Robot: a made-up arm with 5 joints.
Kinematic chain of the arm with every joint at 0, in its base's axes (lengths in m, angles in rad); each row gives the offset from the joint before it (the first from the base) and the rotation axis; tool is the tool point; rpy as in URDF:
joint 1: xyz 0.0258 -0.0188 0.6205 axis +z
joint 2: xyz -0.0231 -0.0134 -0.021 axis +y
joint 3: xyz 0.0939 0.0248 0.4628 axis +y
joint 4: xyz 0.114 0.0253 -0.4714 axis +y
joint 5: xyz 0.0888 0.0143 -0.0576 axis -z
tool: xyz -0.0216 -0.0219 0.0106 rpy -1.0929 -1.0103 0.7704
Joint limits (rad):
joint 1: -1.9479..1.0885
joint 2: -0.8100..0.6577
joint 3: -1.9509..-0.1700
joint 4: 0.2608..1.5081
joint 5: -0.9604..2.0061
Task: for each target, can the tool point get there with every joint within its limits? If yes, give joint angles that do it. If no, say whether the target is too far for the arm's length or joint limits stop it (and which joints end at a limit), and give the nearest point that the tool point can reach.
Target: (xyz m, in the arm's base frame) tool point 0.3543 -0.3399 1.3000
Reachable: yes | joints -0.9282 -0.2622 -1.5696 1.2387 1.4810
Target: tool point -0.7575 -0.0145 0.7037
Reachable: no: joint limits stop it (at a limit: joint 1) | nearest point -0.0601 -0.2907 0.7037 | short by 0.750 m
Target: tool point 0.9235 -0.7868 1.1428
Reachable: no: too far | nearest point 0.6980 -0.5939 1.0089 | short by 0.326 m
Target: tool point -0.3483 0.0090 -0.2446
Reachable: no: joint limits stop it (at a limit: joint 1, joint 2, joint 5) | nearest point -0.0368 -0.2332 0.3286 | short by 0.696 m
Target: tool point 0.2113 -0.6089 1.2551
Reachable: yes | joints -1.3009 0.0066 -1.6684 0.7222 -0.4956
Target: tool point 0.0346 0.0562 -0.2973
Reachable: no: joint limits stop it (at a limit: joint 1, joint 2, joint 5) | nearest point 0.1039 0.1751 0.3316 | short by 0.644 m
